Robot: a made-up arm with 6 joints.
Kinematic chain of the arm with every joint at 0, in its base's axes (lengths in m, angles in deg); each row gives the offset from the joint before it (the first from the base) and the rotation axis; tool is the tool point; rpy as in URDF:
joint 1: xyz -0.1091 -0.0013 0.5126 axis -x
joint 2: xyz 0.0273 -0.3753 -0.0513 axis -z
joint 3: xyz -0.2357 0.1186 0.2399 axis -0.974 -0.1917 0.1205
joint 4: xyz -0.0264 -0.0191 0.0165 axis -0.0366 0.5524 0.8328
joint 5: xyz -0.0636 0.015 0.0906 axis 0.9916 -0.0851 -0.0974
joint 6: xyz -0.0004 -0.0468 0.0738 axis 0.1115 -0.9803 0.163
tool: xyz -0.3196 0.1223 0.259 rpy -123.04 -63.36 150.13
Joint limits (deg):
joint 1: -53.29..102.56
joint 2: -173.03..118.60
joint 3: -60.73..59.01
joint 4: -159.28..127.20
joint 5: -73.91..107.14
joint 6: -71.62..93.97
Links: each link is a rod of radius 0.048 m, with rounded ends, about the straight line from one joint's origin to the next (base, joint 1, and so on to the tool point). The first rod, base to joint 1, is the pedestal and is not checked.
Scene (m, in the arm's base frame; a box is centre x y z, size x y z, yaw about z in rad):
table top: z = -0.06
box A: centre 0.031 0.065 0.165 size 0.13 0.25 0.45 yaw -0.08
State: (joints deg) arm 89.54 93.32 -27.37 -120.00 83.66 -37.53
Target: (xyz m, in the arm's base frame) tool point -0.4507 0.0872 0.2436
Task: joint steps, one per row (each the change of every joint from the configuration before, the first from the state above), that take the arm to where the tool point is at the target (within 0.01 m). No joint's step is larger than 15 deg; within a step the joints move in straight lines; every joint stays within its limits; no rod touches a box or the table.
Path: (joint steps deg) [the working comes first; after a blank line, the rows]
Joints at the target: 85.50 48.22 -13.93 -93.78 98.74 -62.37
Straight joint move there: touches box A.

1: -5.63 -5.47 3.88 3.86 -11.44 -2.05
2: -5.62 -5.47 3.88 3.85 -11.43 -2.04
3: -5.63 -5.47 3.88 3.86 -11.44 -2.05
4: -5.62 -5.46 3.89 3.85 -11.44 -2.04
5: 3.69 -4.65 -0.42 2.16 12.17 -3.33
6: 3.69 -4.64 -0.42 2.16 12.16 -3.34
7: 3.69 -4.65 -0.41 2.16 12.17 -3.33
8: 3.70 -4.64 -0.42 2.16 12.16 -3.33
9: 3.69 -4.65 -0.42 2.16 12.17 -3.33

